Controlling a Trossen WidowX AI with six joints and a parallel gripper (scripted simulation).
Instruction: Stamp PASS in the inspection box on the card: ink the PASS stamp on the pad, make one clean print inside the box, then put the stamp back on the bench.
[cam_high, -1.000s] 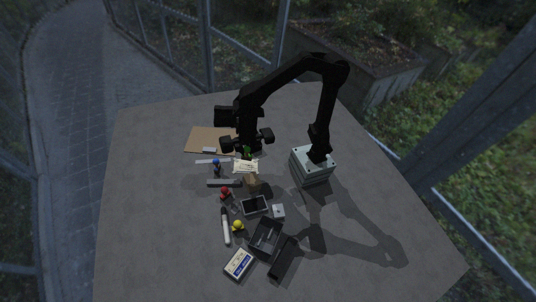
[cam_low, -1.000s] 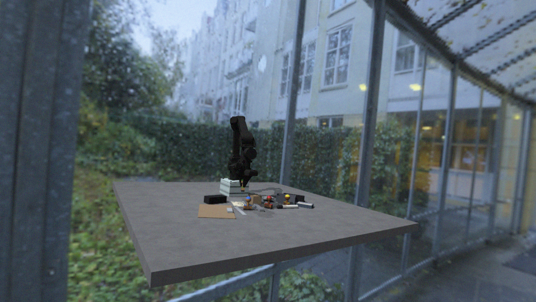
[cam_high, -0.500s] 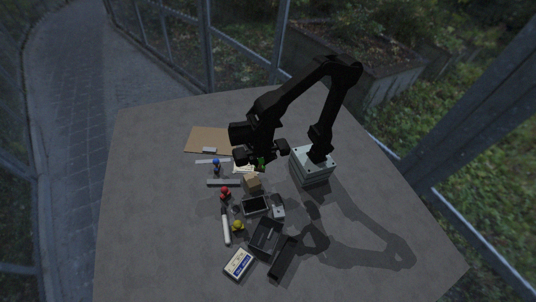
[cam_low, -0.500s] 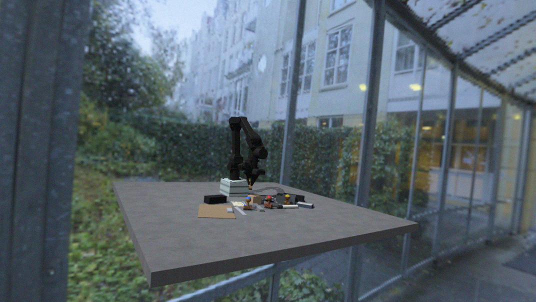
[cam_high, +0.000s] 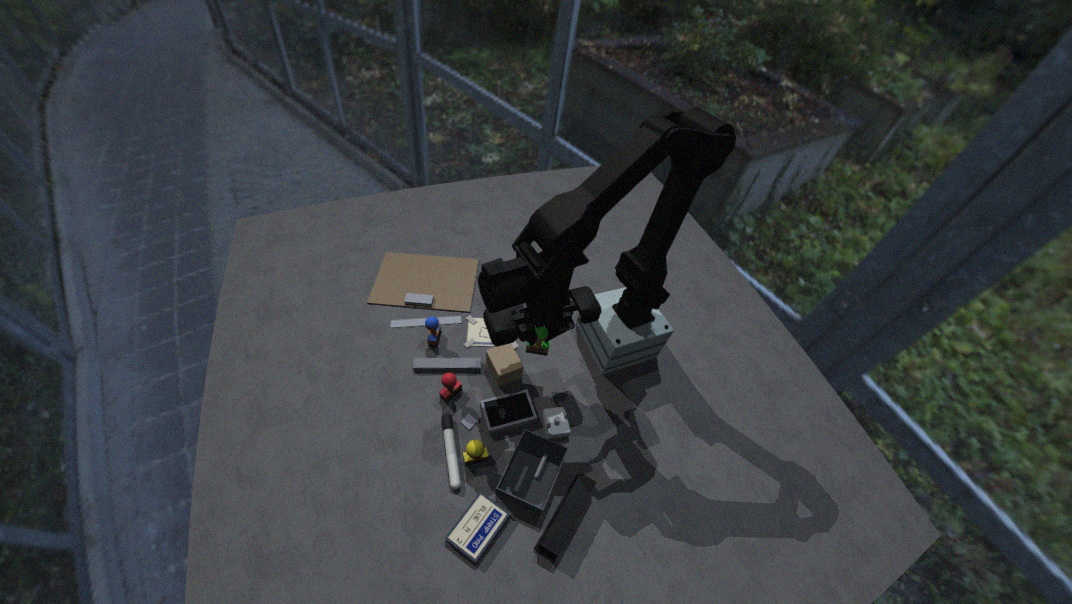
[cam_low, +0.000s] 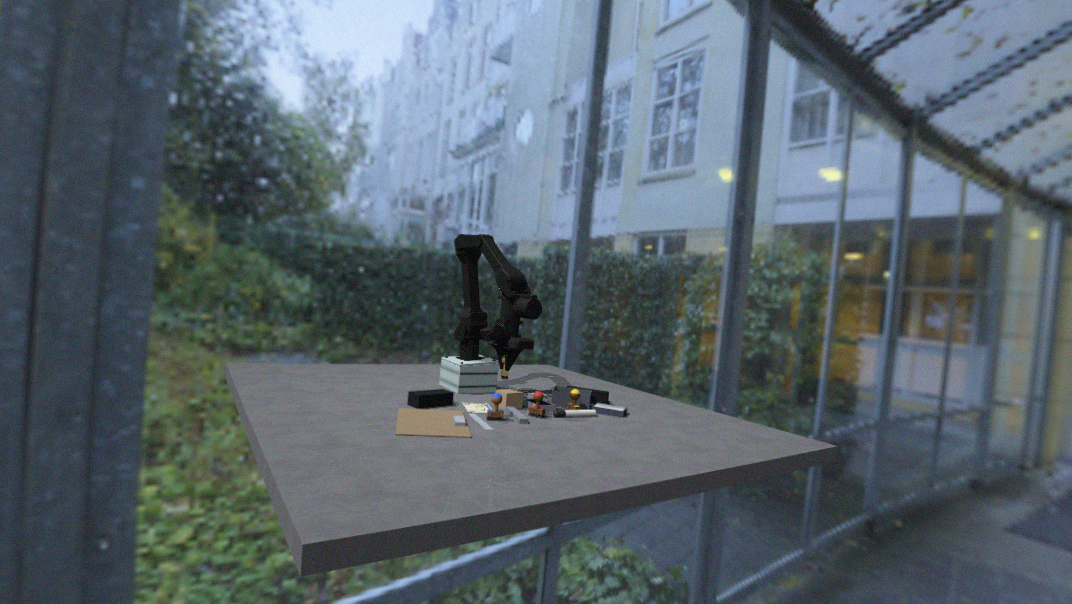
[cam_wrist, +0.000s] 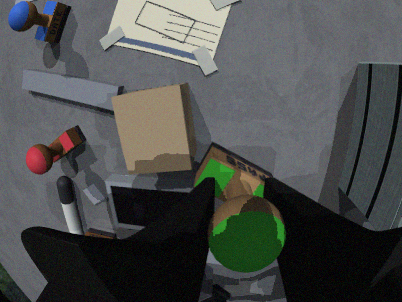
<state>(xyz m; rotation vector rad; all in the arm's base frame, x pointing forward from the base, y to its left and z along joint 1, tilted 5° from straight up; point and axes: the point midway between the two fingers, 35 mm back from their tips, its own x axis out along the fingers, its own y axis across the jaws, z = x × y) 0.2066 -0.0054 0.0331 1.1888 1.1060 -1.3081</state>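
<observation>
Right now my gripper tip is 7 cm above the tan box, 6 cm short of it and 2 cm to the left of it. From my gripper tip the other things lie so: ink pad: 9 cm below, 8 cm ahead, 7 cm to the left; white block: 12 cm to the left, 8 cm below, 1 cm ahead; green-knobbed stamp: right at my gripper tip.
</observation>
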